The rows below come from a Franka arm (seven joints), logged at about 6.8 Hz.
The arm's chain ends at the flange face. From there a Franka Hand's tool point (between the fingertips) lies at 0.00 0.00 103.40 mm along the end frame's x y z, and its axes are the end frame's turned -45 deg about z.
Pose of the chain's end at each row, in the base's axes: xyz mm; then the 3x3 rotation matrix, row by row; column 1 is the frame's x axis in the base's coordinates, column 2 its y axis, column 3 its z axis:
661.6 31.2 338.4; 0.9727 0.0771 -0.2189; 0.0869 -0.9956 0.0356; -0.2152 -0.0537 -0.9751
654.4 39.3 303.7; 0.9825 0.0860 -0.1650; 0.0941 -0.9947 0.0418; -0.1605 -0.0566 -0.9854
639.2 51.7 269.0; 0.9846 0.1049 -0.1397; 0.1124 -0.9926 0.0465; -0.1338 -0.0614 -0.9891
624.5 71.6 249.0; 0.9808 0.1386 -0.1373; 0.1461 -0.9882 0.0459; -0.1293 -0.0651 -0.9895
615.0 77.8 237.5; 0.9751 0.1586 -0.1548; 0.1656 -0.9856 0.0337; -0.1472 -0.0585 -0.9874
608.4 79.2 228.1; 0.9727 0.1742 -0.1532; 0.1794 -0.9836 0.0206; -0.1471 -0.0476 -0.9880
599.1 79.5 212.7; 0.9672 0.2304 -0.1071; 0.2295 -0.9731 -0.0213; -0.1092 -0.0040 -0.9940
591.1 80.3 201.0; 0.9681 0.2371 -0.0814; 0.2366 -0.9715 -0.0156; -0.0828 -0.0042 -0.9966
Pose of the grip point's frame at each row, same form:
639.0 34.9 237.6; 0.6333 0.7423 -0.2189; 0.7654 -0.6425 0.0356; -0.1142 -0.1901 -0.9751
637.3 43.6 201.8; 0.6339 0.7555 -0.1650; 0.7699 -0.6368 0.0418; -0.0735 -0.1535 -0.9854
624.8 56.5 166.7; 0.6220 0.7704 -0.1397; 0.7814 -0.6224 0.0465; -0.0512 -0.1380 -0.9891
610.3 76.3 146.7; 0.5955 0.7915 -0.1373; 0.8021 -0.5955 0.0459; -0.0454 -0.1375 -0.9895
599.0 81.3 135.4; 0.5774 0.8016 -0.1548; 0.8140 -0.5798 0.0337; -0.0627 -0.1455 -0.9874
592.6 81.3 125.9; 0.5646 0.8110 -0.1532; 0.8224 -0.5687 0.0206; -0.0704 -0.1377 -0.9880
588.0 77.3 109.9; 0.5210 0.8468 -0.1071; 0.8504 -0.5258 -0.0213; -0.0744 -0.0800 -0.9940
582.7 78.7 98.0; 0.5169 0.8522 -0.0814; 0.8543 -0.5197 -0.0156; -0.0556 -0.0615 -0.9966

